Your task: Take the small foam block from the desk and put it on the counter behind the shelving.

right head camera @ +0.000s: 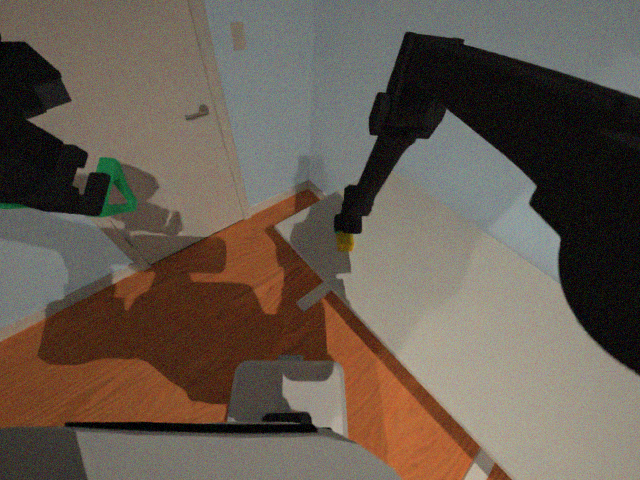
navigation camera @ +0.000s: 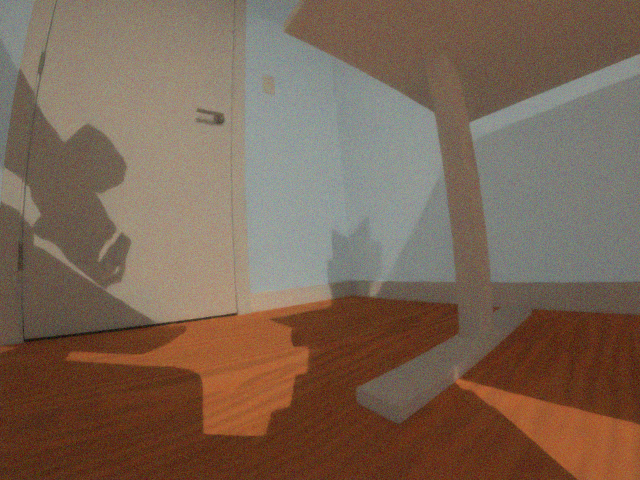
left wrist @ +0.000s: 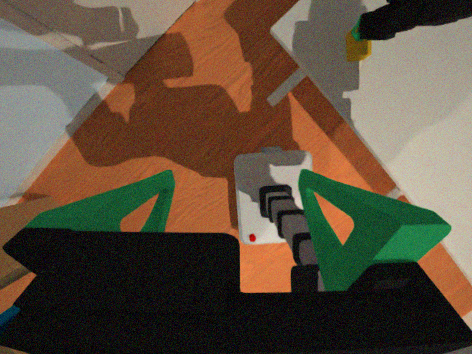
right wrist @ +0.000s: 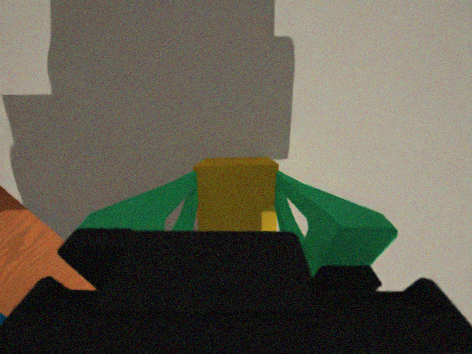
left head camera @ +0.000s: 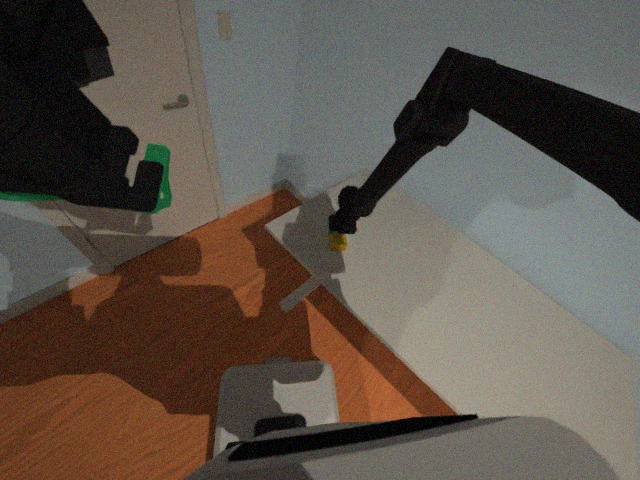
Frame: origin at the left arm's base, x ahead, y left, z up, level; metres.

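Seen in the pictures: left gripper, between the fingertips: (right head camera: 103,203) (left wrist: 236,176) (left head camera: 128,197); right gripper, between the fingertips: (right head camera: 344,230) (left wrist: 360,31) (right wrist: 236,177) (left head camera: 336,230).
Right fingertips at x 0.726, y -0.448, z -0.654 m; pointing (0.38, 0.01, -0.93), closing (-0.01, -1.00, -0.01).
A point is followed by its place in that frame.
The small foam block (left head camera: 338,241) @(z -0.645, x 0.662, y -0.444 m) (right head camera: 344,241) @(z -0.645, x 0.662, y -0.443 m) (left wrist: 358,49) @(z -0.645, x 0.664, y -0.434 m) (right wrist: 236,195) @(z -0.645, x 0.714, y -0.448 m) is yellow and lies between the green fingers of my right gripper (right wrist: 236,177) @(z -0.654, x 0.726, y -0.448 m), which touch it on both sides; the right gripper is shut on it, over the far corner of the desk. The white desk (left head camera: 491,330) @(z -0.690, x 0.277, y -1.014 m) (right head camera: 439,330) @(z -0.690, x 0.321, y -0.751 m) (left wrist: 415,115) @(z -0.690, x 0.439, y -0.692 m) (right wrist: 380,100) @(z -0.690, x 0.787, y -0.576 m) fills the right of both head views; whether the block touches its top is hard to tell. My left gripper (left wrist: 236,176) @(z -0.140, x 0.332, y -0.002 m) is open and empty, above the floor at the left of the desk. The counter and the shelving do not show.
A door (left head camera: 149,62) @(z -0.311, x 1.356, y 0.366 m) (right head camera: 139,67) @(z -0.247, x 1.286, y 0.455 m) (navigation camera: 139,155) @(z -0.718, x 1.217, y 0.543 m) with a handle stands at the back left, beside blue walls. In the navigation camera, a desk leg (navigation camera: 467,206) @(z -1.098, x 0.870, y -0.513 m) stands on a long foot (navigation camera: 413,384). The robot's light base (left head camera: 310,403) @(z -1.150, x 0.141, y -0.358 m) (left wrist: 250,220) @(z -1.150, x -0.128, y -0.049 m) shows low in the left head and left wrist views.
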